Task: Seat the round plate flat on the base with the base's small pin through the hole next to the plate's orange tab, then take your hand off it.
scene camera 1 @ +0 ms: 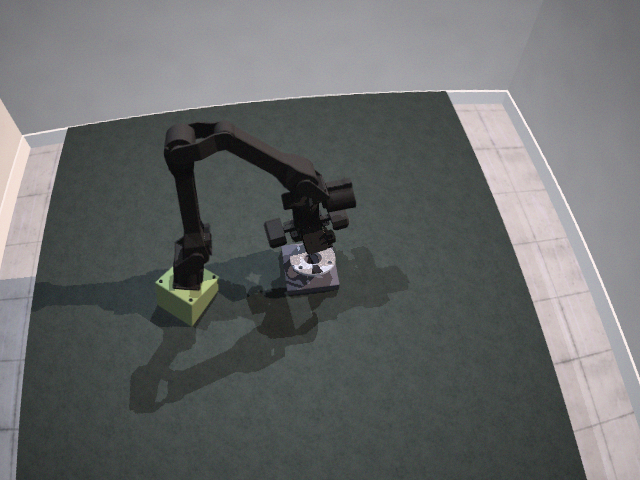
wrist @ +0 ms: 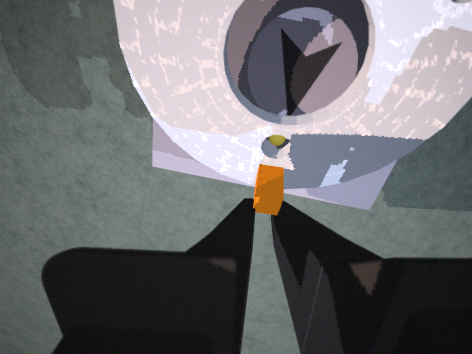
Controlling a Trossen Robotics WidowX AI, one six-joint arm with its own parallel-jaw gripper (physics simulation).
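Places are measured from the arm's base along level axes (x ahead, y left, z up), in millimetres.
Pixels of known places: gripper, fingertip midpoint: (wrist: 261, 208); arm's base, link origin: (scene camera 1: 187, 279).
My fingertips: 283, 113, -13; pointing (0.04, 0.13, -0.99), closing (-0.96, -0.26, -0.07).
Ahead of a thing's pixels: the offset from my fingertips to its middle, as dx, dy, dz. "spot": to the spot under its first point. Level surfaces: height alone.
The round pale plate @[+11, -59, +17] (scene camera 1: 297, 259) (wrist: 175, 75) is over the grey-lilac base @[+5, -58, -27] (scene camera 1: 320, 283) (wrist: 364, 198). My gripper (scene camera 1: 317, 248) (wrist: 261, 208) is shut on the plate's orange tab @[+3, -15, +7] (wrist: 270, 190). In the wrist view, the base's round hub @[spot: +17, -53, -7] (wrist: 265, 75) with a dark arrow @[spot: +6, -57, -7] (wrist: 298, 72) shows through the plate's big centre hole, off its middle. The yellow tip of the small pin @[spot: +2, -27, -17] (wrist: 277, 140) shows at the far edge of the small hole @[spot: +6, -27, -3] (wrist: 269, 149) next to the tab. The plate looks raised off the base; the exact gap is hidden.
The arm stands on a yellow-green block (scene camera 1: 178, 302) to the left of the base. A dark green mat @[dz -48] (scene camera 1: 387, 387) lies under both, with the arm's shadows across it. Pale tiles (scene camera 1: 522, 206) and walls lie beyond the mat.
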